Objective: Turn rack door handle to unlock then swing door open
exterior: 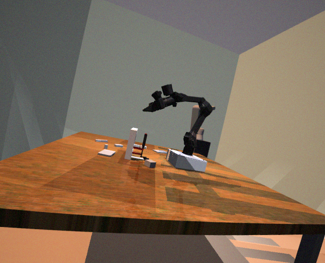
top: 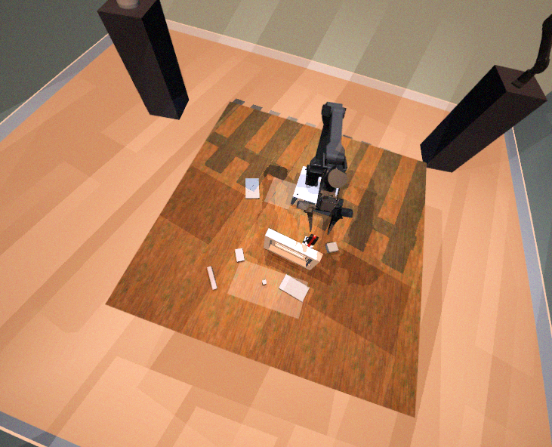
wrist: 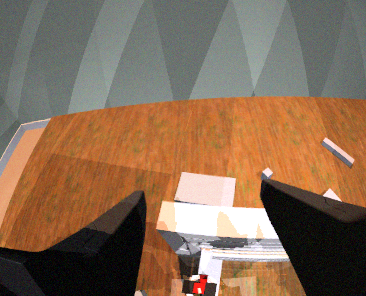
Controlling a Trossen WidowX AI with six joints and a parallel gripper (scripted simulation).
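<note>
The door handle lies 200 mm below my gripper tip, 50 mm behind it and 20 mm to the left of it. The rest, counted from my gripper tip: thin bar (380 mm to the right, 290 mm below, 170 mm ahead).
</note>
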